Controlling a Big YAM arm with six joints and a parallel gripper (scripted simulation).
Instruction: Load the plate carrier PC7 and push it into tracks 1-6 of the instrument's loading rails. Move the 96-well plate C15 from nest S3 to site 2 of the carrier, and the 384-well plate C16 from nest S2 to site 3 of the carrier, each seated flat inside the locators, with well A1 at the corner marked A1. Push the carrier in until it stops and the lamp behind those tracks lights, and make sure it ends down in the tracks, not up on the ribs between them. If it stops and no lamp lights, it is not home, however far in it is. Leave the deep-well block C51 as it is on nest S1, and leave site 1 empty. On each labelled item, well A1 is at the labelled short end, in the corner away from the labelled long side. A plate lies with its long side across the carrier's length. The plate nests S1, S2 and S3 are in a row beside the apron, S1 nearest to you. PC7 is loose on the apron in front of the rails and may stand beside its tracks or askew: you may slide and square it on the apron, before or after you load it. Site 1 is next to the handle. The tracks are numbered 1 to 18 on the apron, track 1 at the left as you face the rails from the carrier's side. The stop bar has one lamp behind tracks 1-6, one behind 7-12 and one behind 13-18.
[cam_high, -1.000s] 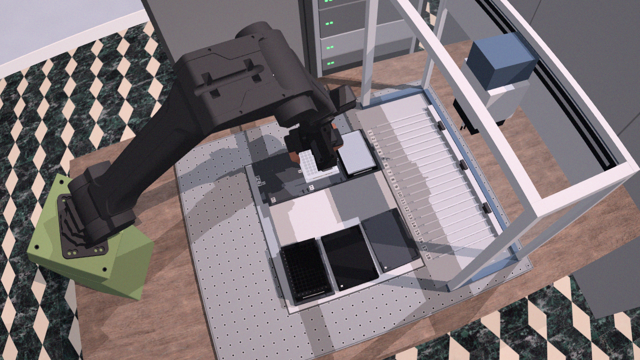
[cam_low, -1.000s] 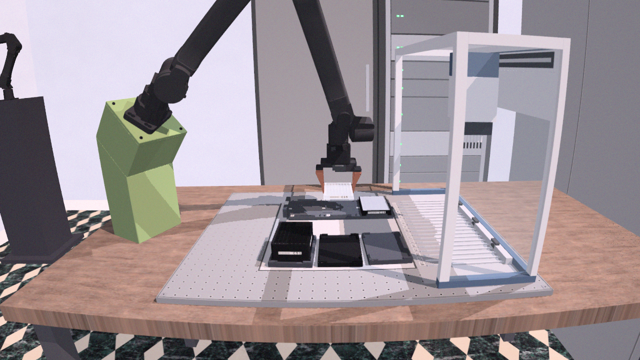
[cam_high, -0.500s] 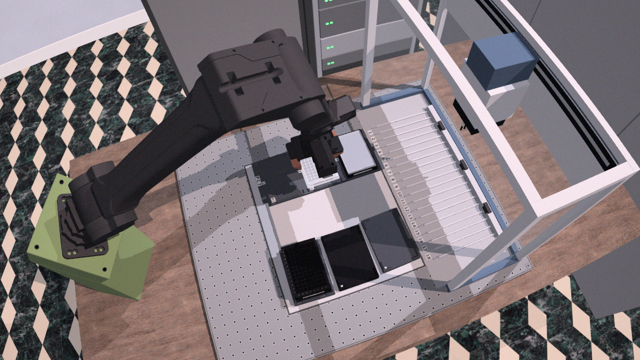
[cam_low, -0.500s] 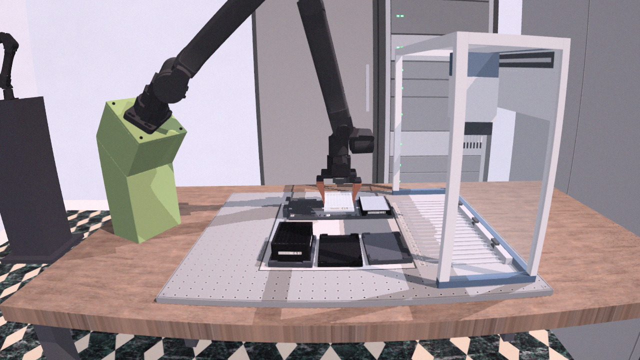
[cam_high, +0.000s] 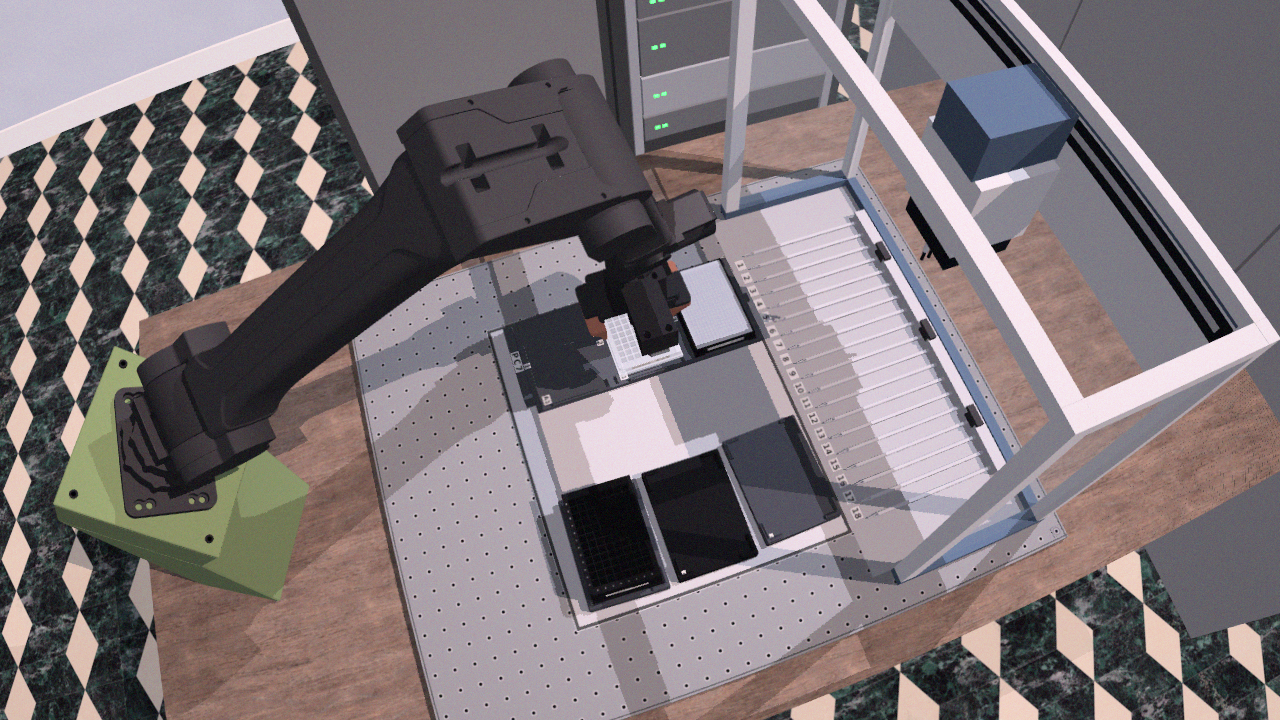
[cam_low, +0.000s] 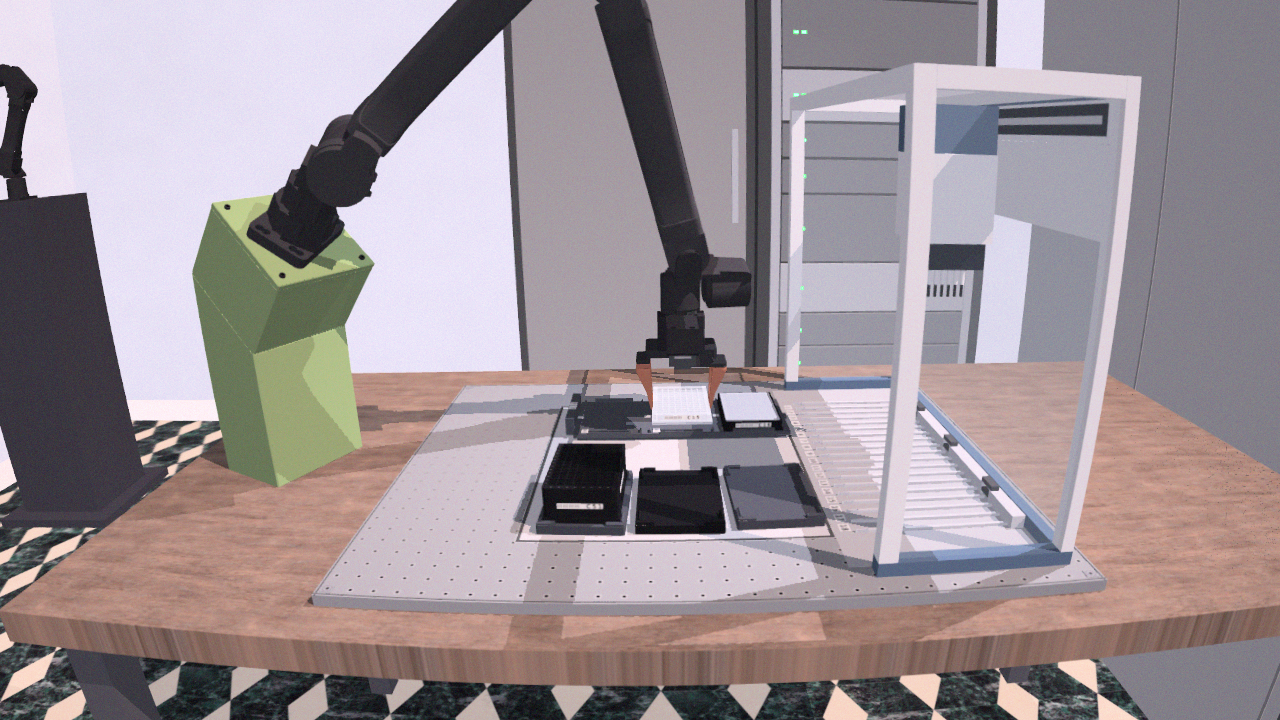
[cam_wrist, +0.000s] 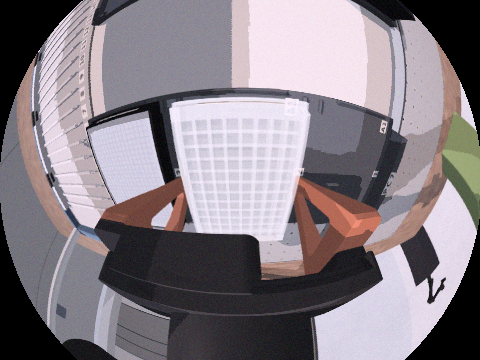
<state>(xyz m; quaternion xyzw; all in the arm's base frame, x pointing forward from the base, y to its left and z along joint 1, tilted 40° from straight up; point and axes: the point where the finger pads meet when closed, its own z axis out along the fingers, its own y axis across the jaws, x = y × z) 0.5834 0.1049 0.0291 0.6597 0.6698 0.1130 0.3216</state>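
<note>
Now: the white 96-well plate C15 right at my hand. The rest, counted from my hand: nest S2: 3 cm behind, 26 cm to the right, 3 cm below; then dark carrier PC7: 2 cm below; then nest S3: 8 cm ahead, 26 cm to the right, 3 cm below.
</note>
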